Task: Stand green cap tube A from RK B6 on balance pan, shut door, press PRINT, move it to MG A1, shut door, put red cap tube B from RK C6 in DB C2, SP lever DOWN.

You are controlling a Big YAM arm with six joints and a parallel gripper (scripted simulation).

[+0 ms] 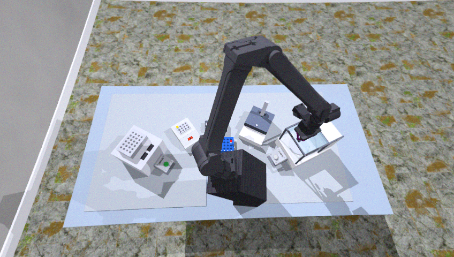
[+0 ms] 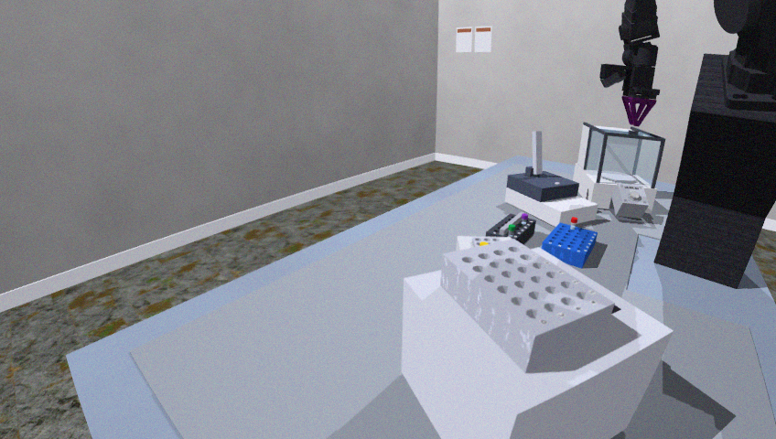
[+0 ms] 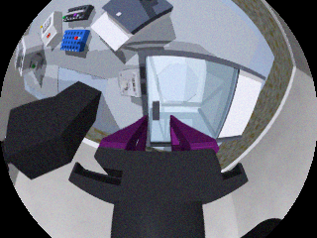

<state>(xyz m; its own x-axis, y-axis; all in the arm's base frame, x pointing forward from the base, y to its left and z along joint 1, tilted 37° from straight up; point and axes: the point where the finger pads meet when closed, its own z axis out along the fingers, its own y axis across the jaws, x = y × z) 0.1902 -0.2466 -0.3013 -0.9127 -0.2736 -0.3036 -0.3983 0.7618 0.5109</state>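
Now: the balance door 1 cm ahead of my hand, 2 cm to the right of it and 3 cm below it. The rest, counted from my hand: white print key: 4 cm behind, 8 cm to the left, 17 cm below; then SP lever: 22 cm ahead, 13 cm to the left, 10 cm below; then round pan: 2 cm ahead, 5 cm to the right, 17 cm below.
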